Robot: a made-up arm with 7 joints. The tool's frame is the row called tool. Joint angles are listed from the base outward.
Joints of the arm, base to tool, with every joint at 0 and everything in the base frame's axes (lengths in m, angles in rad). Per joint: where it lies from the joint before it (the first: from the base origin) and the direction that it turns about. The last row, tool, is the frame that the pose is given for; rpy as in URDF.
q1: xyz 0 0 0.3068 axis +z
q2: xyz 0 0 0 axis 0 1 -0.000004
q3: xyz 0 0 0.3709 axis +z
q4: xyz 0.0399 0 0 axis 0 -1 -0.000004
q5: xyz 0.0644 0 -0.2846 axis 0 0.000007 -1
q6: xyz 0 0 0 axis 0 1 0.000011
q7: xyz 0.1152 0 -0.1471 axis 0 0.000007 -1
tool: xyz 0 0 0 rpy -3.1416 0 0
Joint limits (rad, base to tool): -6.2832..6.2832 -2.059..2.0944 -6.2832..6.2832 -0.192..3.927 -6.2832..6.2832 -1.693..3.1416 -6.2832..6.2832
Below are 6 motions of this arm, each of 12 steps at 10 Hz.
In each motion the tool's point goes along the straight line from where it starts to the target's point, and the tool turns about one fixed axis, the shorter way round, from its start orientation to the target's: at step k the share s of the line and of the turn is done. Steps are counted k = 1, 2, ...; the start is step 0. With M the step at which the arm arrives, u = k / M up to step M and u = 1 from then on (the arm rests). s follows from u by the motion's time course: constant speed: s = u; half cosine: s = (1 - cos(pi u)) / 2; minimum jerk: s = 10 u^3 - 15 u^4 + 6 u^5.
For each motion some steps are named. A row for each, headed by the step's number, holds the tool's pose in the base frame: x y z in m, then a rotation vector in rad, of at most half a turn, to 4 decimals.
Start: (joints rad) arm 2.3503 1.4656 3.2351 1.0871 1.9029 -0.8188 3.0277
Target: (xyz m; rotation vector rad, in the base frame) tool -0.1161 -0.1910 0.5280 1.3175 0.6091 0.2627
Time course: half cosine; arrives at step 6
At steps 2, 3, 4, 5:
2: -0.2120 -0.0188 0.6216 1.0871 -0.1705 0.5601
3: -0.1801 -0.0762 0.5904 1.1781 0.0872 0.4682
4: -0.1481 -0.1336 0.5592 1.2551 0.3472 0.3691
5: -0.1247 -0.1756 0.5364 1.3022 0.5388 0.2919

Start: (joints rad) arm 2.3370 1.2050 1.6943 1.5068 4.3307 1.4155 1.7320
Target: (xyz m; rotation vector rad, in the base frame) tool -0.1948 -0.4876 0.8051 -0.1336 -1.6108 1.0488
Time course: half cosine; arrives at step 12
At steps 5, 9, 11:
5: -0.4842 -0.1868 0.5589 -0.6522 -2.0012 0.4463
9: -0.2621 -0.4176 0.7478 -0.2541 -1.7163 0.9206
11: -0.2026 -0.4795 0.7984 -0.1476 -1.6235 1.0343

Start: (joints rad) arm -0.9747 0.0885 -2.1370 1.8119 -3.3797 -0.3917 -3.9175
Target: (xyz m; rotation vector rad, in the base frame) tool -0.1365 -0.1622 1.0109 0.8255 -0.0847 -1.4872
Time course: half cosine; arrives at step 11
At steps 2, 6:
2: -0.3883 -0.0150 0.7232 0.8483 -1.4089 -0.9304
6: -0.2538 -0.0936 0.8769 0.8686 -0.7203 -1.2792

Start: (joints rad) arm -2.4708 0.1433 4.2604 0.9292 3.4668 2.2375 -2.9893
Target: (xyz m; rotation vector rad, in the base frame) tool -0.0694 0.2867 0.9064 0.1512 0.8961 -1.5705
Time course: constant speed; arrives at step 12
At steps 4, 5, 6, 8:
4: -0.0746 0.3480 0.7891 0.0260 0.4141 -1.4587
5: -0.0739 0.3404 0.8037 0.0413 0.4735 -1.4755
6: -0.0733 0.3327 0.8184 0.0566 0.5331 -1.4915
8: -0.0720 0.3174 0.8477 0.0877 0.6532 -1.5211

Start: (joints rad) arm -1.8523 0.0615 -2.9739 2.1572 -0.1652 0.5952 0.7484
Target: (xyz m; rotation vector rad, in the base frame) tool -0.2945 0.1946 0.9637 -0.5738 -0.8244 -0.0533
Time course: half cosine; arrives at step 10
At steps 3, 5, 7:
3: -0.0368 0.3144 1.0122 -1.2957 -0.6565 -0.7447
5: -0.1322 0.2700 0.9943 -1.0349 -0.7362 -0.4849
7: -0.2276 0.2257 0.9763 -0.7662 -0.7950 -0.2296

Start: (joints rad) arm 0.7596 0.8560 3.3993 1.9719 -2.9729 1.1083 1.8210
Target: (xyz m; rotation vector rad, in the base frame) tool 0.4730 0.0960 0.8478 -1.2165 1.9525 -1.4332
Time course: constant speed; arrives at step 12
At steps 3, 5, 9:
3: 0.3041 0.1082 0.9980 -0.8322 0.7756 -0.4681
5: 0.3416 0.1055 0.9647 -0.9385 1.0347 -0.6743
9: 0.4167 0.1001 0.8979 -1.1179 1.5571 -1.1001

